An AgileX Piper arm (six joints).
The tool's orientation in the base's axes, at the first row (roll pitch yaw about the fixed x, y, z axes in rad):
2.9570, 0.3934, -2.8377
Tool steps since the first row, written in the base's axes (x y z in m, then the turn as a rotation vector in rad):
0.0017, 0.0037, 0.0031, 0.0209, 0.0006, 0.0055
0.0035, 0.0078, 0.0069, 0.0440, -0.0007, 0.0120
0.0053, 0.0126, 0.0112, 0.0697, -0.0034, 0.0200
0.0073, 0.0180, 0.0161, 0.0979, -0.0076, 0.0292
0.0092, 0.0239, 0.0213, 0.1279, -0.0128, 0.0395
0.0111, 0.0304, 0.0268, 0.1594, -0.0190, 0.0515
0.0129, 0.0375, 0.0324, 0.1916, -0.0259, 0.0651
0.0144, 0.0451, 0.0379, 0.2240, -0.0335, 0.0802
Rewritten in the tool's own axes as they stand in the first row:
-0.0037, 0.0033, -0.0012, -0.0207, -0.0061, 0.0015
-0.0079, 0.0071, -0.0030, -0.0432, -0.0145, 0.0023
-0.0124, 0.0115, -0.0049, -0.0682, -0.0249, 0.0021
-0.0176, 0.0166, -0.0072, -0.0954, -0.0374, 0.0011
-0.0229, 0.0222, -0.0097, -0.1243, -0.0512, -0.0006
-0.0285, 0.0284, -0.0122, -0.1550, -0.0663, -0.0037
-0.0342, 0.0352, -0.0147, -0.1867, -0.0819, -0.0082
-0.0397, 0.0426, -0.0170, -0.2189, -0.0980, -0.0142

